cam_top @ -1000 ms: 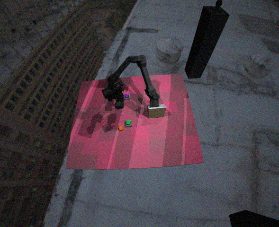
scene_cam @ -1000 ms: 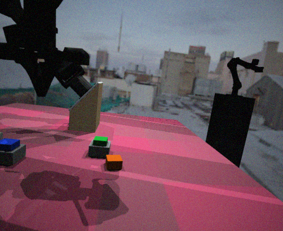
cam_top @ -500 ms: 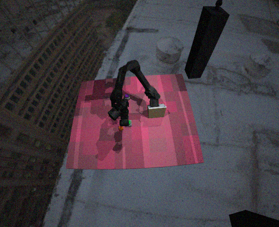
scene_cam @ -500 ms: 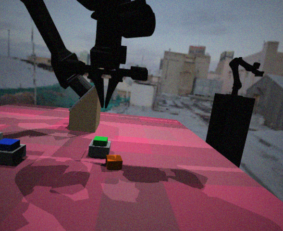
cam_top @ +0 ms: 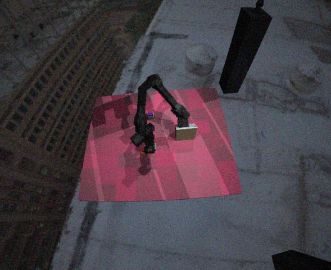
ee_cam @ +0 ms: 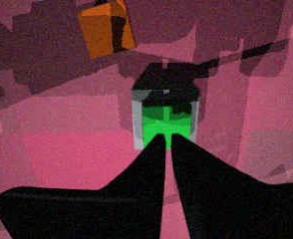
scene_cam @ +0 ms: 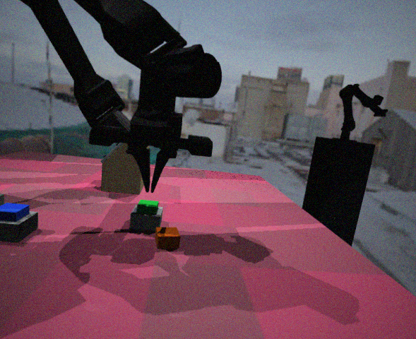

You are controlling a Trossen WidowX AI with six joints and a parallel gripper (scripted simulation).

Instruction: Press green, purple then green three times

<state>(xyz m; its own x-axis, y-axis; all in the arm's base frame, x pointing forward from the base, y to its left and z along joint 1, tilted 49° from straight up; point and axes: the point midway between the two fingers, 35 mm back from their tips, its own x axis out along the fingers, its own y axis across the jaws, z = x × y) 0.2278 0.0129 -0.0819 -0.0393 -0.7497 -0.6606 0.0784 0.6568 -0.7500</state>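
The green button lies 3 cm below my gripper tip. Round my gripper tip: orange block (6 cm ahead, 5 cm below, 3 cm to the left); blue button (18 cm to the right, 6 cm ahead, 3 cm below); purple button (27 cm to the right, 3 cm below, 1 cm behind).
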